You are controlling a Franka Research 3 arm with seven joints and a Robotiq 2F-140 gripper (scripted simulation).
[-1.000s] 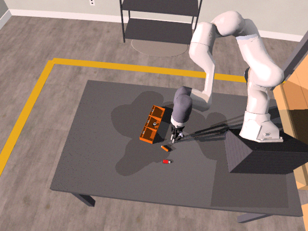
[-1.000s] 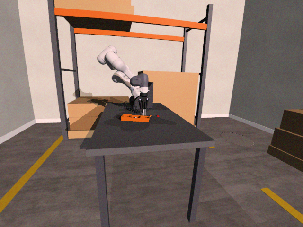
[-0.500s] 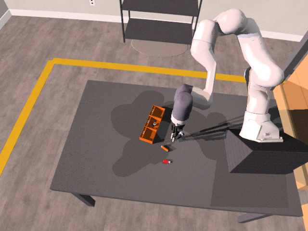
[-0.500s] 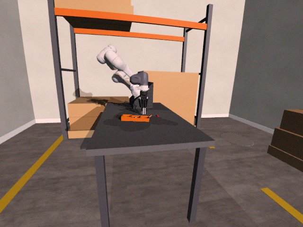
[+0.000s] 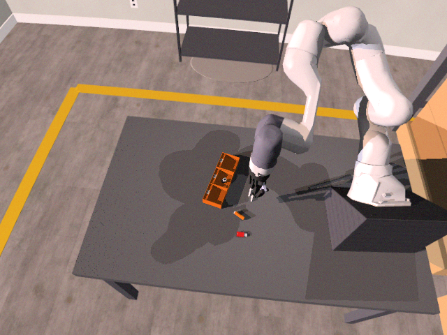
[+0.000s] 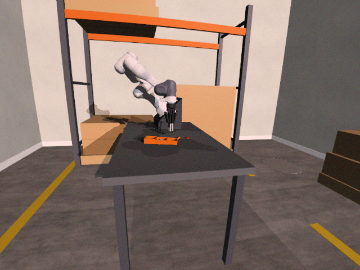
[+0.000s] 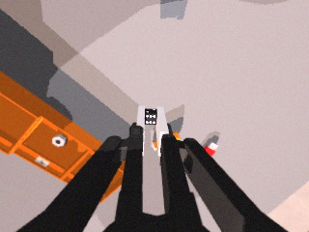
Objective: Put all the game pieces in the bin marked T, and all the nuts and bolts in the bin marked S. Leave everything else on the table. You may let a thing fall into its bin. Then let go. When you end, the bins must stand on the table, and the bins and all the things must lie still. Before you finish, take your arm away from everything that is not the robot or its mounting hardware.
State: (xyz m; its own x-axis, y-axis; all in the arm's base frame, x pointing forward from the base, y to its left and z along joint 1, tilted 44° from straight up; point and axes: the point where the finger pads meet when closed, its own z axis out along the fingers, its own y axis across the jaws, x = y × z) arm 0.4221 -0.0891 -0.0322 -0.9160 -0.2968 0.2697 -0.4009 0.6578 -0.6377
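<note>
Right now my hand is 3 cm above the black die. Round my hand: grey nut (12 cm ahead, 10 cm to the right, 7 cm below); then orange cylinder (5 cm ahead, 6 cm to the left, 9 cm below); then red piece (4 cm ahead, 14 cm to the left, 9 cm below).
</note>
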